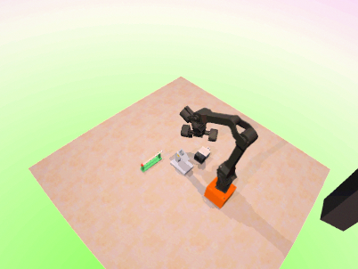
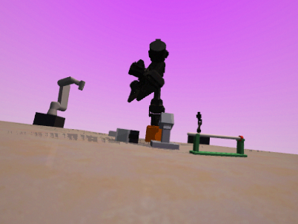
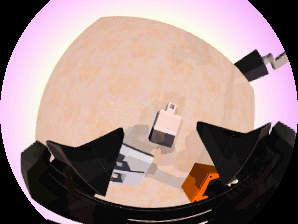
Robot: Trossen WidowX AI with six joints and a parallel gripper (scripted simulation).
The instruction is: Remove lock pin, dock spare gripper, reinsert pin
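Right now the spare gripper is 120 mm below my gripper tip, 40 mm behind it and 10 mm to the right of it. Round my gripper tip: green cradle (210 mm to the left, 180 mm ahead, 120 mm below); grey mount (120 mm to the left, 90 mm below, 40 mm ahead).
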